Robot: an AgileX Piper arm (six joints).
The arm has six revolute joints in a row. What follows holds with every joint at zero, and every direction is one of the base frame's.
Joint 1 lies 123 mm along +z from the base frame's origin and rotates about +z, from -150 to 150 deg.
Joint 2 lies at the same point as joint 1 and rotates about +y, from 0 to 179.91 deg.
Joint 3 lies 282.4 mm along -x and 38.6 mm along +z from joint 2 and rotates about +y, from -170 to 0 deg.
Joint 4 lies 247.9 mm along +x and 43.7 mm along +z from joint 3 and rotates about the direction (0.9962, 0, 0.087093), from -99.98 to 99.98 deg.
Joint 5 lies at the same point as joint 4 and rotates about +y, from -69.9 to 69.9 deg.
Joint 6 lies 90.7 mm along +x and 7.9 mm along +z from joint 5 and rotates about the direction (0.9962, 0, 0.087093), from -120 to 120 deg.
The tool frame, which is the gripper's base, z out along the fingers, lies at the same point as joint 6; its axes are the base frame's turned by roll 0, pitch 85.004 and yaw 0 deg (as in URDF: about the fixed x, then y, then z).
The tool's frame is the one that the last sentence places.
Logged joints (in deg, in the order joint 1, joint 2, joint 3, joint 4, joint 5, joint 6), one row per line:
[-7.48 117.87 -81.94 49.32 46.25 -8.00]
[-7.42 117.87 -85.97 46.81 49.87 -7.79]
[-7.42 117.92 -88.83 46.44 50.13 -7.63]
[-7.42 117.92 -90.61 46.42 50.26 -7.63]
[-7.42 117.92 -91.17 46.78 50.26 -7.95]
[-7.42 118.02 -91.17 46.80 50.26 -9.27]
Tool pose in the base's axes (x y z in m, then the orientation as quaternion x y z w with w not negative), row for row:
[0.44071 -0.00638 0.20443 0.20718 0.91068 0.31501 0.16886]
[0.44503 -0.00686 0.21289 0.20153 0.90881 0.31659 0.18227]
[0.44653 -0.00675 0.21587 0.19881 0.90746 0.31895 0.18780]
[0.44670 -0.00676 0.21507 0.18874 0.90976 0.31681 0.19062]
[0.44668 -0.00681 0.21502 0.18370 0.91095 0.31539 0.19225]
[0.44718 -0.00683 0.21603 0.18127 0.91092 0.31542 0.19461]
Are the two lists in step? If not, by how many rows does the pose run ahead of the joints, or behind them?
The pose runs 2 rows ahead of the joints: the pose in row i belongs to the joints in row i + 2.
